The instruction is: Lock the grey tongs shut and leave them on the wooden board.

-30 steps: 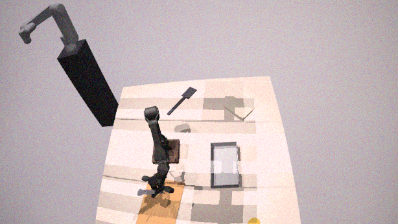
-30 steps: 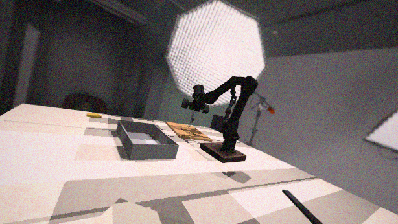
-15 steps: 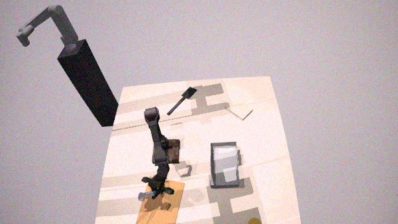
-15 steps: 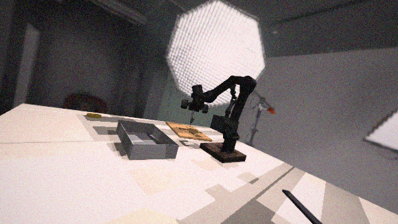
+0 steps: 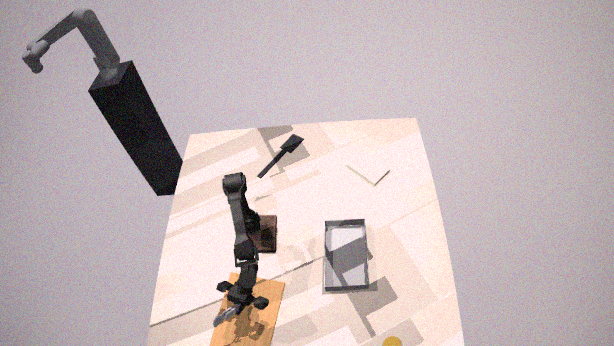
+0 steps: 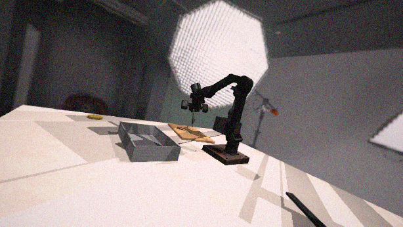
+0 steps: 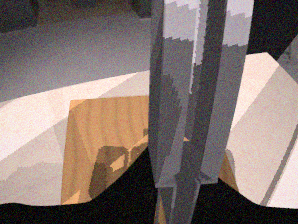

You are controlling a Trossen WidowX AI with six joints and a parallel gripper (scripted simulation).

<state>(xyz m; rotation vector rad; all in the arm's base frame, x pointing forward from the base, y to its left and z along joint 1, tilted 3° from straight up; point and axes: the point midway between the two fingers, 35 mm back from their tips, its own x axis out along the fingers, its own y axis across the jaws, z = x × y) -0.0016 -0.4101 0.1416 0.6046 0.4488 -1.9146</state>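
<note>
My gripper tip is now 30 mm to the right of the wooden board and 150 mm above it. Round my gripper tip: grey roasting tin 410 mm ahead, 280 mm to the left, 130 mm below; dark spatula 130 mm ahead, 880 mm to the left, 150 mm below; yellow disc 560 mm ahead, 120 mm to the right, 150 mm below.
</note>
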